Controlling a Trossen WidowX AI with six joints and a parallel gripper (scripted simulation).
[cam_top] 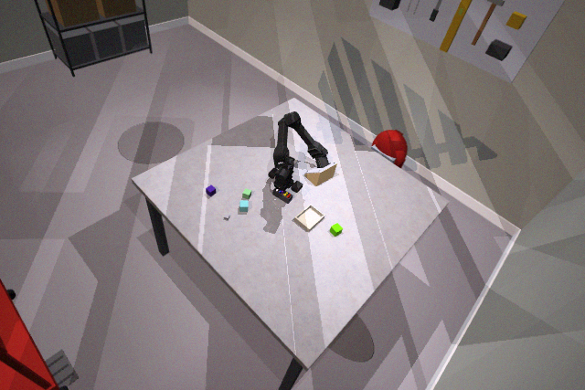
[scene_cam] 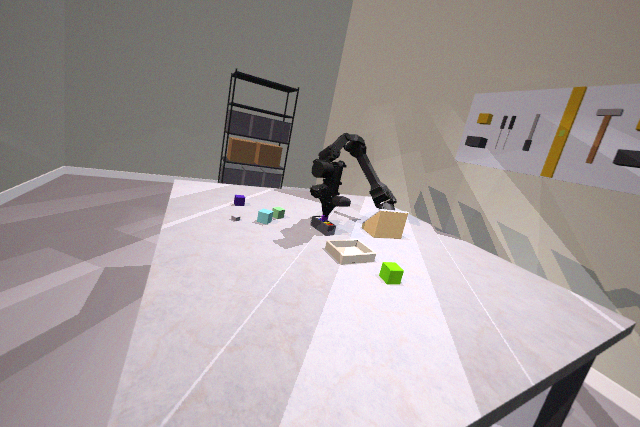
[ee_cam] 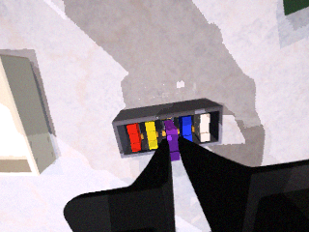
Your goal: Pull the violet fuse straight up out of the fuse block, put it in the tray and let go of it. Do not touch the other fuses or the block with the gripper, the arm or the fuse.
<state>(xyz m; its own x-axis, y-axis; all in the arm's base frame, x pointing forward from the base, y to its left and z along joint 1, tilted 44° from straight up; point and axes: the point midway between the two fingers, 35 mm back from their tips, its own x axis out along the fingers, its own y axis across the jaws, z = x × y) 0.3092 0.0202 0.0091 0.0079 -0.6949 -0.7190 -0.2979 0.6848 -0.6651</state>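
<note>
Right now the yellow fuse is 30 mm below my gripper tip, 20 mm to the left of it and 10 mm behind it. From my gripper tip the other things lie so: red fuse: 30 mm to the left, 30 mm below, 10 mm behind; then violet fuse: 10 mm below; then blue fuse: 30 mm below, 20 mm to the right.
</note>
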